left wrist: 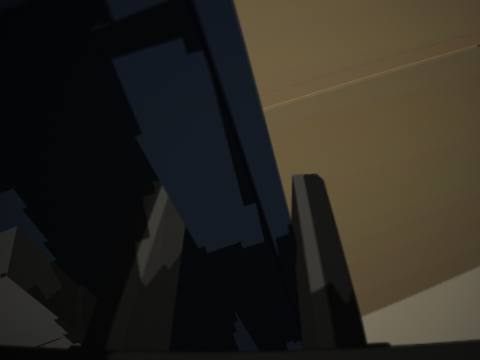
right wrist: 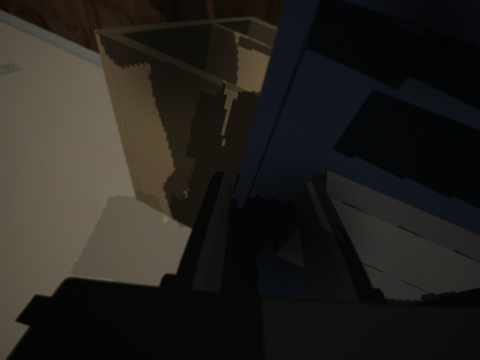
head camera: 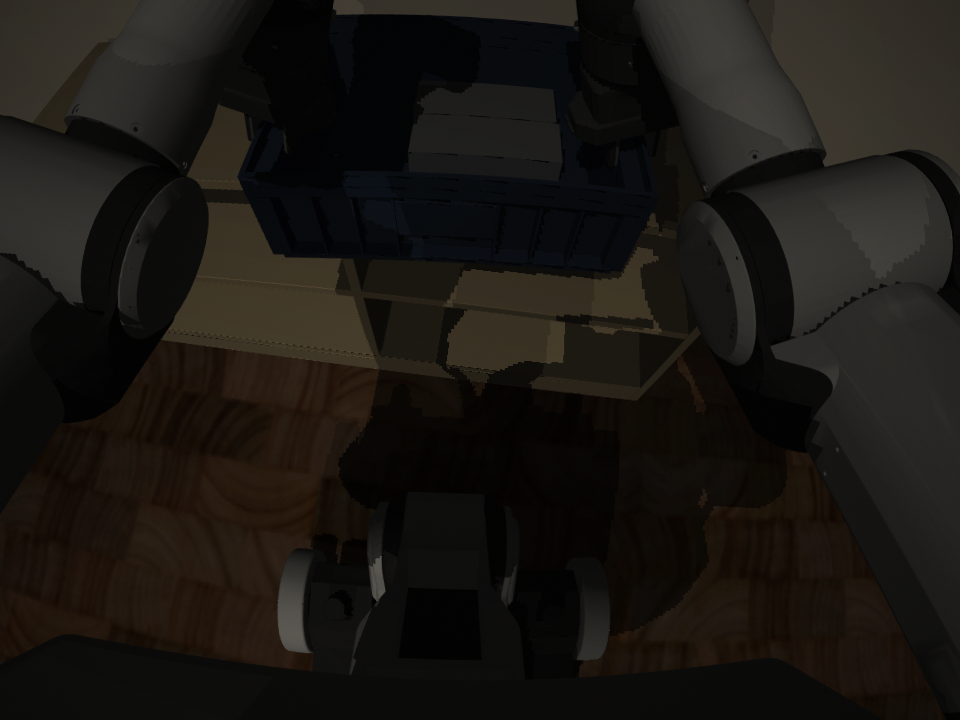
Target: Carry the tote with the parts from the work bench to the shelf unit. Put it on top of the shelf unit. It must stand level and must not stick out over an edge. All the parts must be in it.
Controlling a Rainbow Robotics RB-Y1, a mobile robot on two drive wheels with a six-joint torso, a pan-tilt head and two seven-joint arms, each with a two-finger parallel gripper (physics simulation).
Scene:
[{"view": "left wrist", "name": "my left gripper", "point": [235, 200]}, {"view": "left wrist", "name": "dark blue tote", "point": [104, 104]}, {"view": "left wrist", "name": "tan shelf unit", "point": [374, 104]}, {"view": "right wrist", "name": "my right gripper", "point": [264, 186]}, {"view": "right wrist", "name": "dark blue tote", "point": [378, 99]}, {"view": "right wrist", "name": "tan shelf unit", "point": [184, 94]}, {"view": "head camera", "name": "dark blue tote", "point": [346, 192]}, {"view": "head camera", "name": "tan shelf unit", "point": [614, 334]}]

